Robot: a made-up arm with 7 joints.
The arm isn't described. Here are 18 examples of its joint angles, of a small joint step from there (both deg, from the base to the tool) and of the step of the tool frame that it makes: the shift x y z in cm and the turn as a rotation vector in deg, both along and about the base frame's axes.
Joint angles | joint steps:
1: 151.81 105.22 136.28 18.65 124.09 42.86 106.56 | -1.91 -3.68 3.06 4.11 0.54 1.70 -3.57
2: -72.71 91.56 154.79 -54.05 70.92 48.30 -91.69 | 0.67 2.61 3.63 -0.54 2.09 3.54 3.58
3: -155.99 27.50 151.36 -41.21 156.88 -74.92 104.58 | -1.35 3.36 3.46 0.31 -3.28 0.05 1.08
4: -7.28 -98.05 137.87 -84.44 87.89 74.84 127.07 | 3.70 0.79 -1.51 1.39 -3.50 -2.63 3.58
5: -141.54 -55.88 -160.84 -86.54 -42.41 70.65 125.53 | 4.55 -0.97 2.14 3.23 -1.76 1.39 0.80
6: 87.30 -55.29 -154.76 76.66 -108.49 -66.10 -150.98 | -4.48 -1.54 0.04 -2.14 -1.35 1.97 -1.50
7: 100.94 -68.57 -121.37 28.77 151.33 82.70 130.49 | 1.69 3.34 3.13 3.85 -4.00 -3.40 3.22
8: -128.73 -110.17 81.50 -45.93 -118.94 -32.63 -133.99 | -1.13 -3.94 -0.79 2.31 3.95 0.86 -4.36
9: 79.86 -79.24 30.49 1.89 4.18 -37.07 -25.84 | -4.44 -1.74 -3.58 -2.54 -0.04 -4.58 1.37
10: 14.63 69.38 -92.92 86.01 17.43 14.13 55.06 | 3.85 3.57 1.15 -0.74 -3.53 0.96 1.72
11: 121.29 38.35 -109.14 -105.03 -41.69 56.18 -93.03 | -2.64 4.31 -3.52 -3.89 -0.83 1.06 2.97
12: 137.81 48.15 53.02 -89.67 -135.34 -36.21 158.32 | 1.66 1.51 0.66 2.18 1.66 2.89 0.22
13: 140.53 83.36 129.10 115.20 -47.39 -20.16 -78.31 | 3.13 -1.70 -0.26 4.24 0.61 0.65 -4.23
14: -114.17 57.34 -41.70 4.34 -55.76 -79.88 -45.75 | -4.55 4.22 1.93 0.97 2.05 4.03 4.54
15: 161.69 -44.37 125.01 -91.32 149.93 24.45 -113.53 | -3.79 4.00 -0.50 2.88 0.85 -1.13 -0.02
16: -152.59 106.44 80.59 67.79 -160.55 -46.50 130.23 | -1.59 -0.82 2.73 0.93 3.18 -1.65 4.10
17: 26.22 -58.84 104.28 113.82 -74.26 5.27 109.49 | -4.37 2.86 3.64 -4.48 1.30 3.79 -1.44
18: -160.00 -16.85 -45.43 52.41 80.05 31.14 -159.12 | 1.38 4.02 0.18 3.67 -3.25 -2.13 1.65
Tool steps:
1: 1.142 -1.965 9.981 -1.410 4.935 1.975
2: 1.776 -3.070 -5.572 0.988 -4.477 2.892
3: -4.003 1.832 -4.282 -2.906 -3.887 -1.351
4: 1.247 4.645 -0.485 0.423 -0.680 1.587
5: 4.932 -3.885 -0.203 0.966 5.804 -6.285
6: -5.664 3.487 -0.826 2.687 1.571 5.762
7: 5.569 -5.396 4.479 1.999 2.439 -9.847
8: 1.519 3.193 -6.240 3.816 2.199 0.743
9: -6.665 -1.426 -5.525 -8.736 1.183 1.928
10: 3.852 -4.986 -4.023 0.652 5.445 -3.765
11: 1.366 -5.227 -7.752 4.515 -7.024 1.088
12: -3.371 -3.018 0.374 1.138 0.707 -4.486
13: 5.013 3.570 -1.465 -4.253 5.345 -3.641
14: -8.987 0.293 -6.935 -4.846 -10.078 6.594
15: 1.694 1.149 2.904 -1.527 -1.753 5.556
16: -2.223 -0.822 3.864 0.438 -6.901 -0.144
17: -2.643 -2.182 1.151 -0.488 2.817 1.223
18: -8.589 2.100 -4.153 0.688 -7.723 0.537
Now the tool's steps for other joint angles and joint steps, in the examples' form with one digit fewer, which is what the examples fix.
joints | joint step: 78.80 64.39 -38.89 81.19 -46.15 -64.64 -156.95 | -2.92 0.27 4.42 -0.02 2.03 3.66 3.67
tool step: 1.15 0.49 -2.05 0.43 7.04 6.21
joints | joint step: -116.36 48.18 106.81 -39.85 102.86 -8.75 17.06 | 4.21 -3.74 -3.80 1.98 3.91 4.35 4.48
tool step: 6.76 0.52 7.78 11.47 3.67 -2.99
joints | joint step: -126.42 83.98 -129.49 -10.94 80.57 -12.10 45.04 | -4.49 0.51 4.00 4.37 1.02 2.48 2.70
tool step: -9.44 -6.24 2.08 4.56 -6.26 8.97
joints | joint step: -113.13 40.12 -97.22 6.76 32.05 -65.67 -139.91 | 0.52 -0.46 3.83 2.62 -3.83 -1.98 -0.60
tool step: -0.88 -1.10 -0.04 1.56 0.03 0.49
